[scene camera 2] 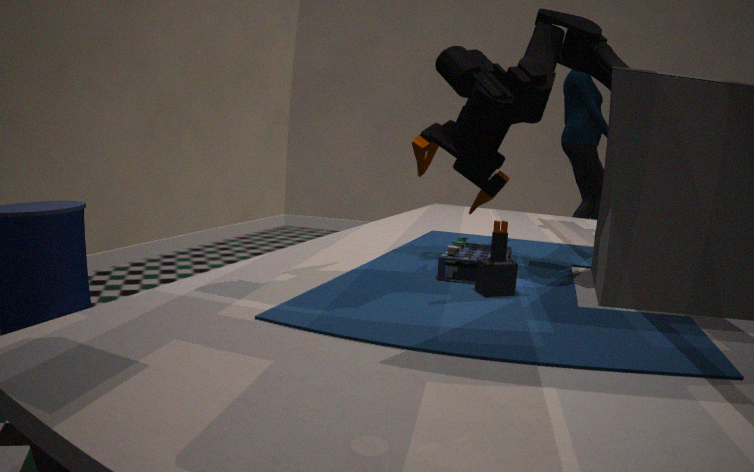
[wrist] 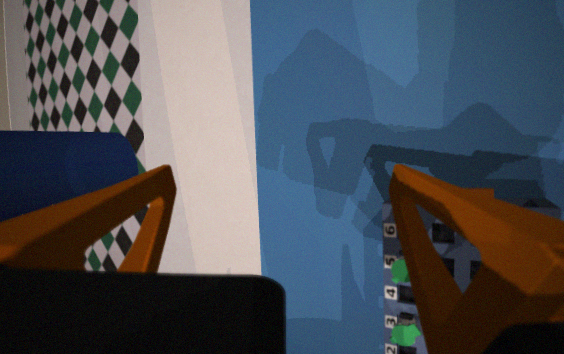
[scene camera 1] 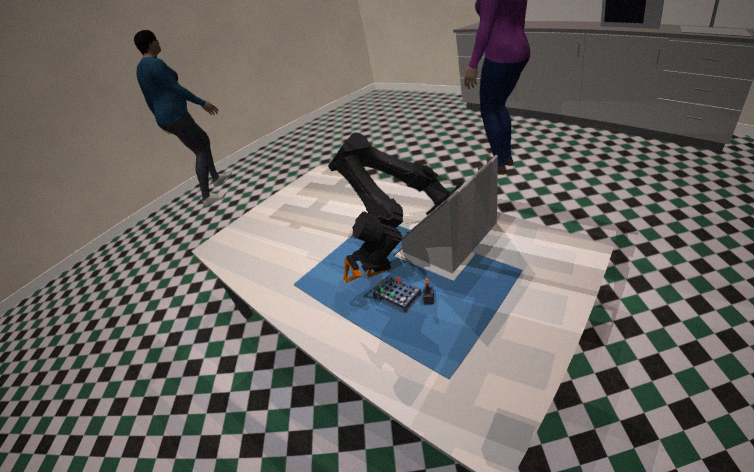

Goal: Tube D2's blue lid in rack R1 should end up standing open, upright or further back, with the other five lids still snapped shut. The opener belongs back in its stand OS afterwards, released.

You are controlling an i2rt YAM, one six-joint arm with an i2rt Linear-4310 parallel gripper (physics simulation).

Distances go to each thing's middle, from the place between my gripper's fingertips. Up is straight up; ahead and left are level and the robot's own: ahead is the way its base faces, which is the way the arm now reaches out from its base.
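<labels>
With the opener stand (scene camera 2: 498,279) in sight, I see that my gripper is 17 cm to the right of it and 13 cm beyond it, and also 8 cm above it.
</labels>
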